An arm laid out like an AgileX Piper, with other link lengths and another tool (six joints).
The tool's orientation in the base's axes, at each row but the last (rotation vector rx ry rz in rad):
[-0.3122, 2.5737, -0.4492]
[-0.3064, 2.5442, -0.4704]
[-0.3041, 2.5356, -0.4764]
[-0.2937, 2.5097, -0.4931]
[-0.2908, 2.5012, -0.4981]
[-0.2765, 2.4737, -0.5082]
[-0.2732, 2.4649, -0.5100]
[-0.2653, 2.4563, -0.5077]
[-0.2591, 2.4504, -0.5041]
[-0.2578, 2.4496, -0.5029]
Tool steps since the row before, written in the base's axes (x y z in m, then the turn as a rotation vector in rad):
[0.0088, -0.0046, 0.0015, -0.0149, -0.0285, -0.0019]
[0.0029, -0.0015, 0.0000, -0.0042, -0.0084, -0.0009]
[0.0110, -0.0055, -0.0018, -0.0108, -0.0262, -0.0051]
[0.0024, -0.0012, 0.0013, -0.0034, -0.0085, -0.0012]
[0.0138, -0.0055, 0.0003, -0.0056, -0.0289, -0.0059]
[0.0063, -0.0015, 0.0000, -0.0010, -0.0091, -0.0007]
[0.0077, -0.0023, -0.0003, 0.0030, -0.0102, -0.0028]
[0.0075, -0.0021, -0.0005, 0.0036, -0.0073, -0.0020]
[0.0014, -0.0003, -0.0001, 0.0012, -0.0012, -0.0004]
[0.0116, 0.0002, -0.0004, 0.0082, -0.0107, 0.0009]
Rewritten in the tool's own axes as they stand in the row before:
[-0.0067, -0.0060, 0.0045, 0.0220, -0.0235, 0.0011]
[-0.0020, -0.0017, 0.0020, 0.0065, -0.0068, 0.0007]
[-0.0066, -0.0056, 0.0089, 0.0194, -0.0206, 0.0053]
[-0.0022, -0.0019, 0.0007, 0.0060, -0.0069, 0.0014]
[-0.0097, -0.0065, 0.0092, 0.0164, -0.0233, 0.0096]
[-0.0046, -0.0019, 0.0042, 0.0040, -0.0079, 0.0026]
[-0.0053, -0.0025, 0.0055, 0.0022, -0.0083, 0.0069]
[-0.0051, -0.0022, 0.0055, 0.0004, -0.0060, 0.0058]
[-0.0010, -0.0003, 0.0010, -0.0004, -0.0010, 0.0014]
[-0.0090, -0.0004, 0.0073, -0.0038, -0.0106, 0.0075]

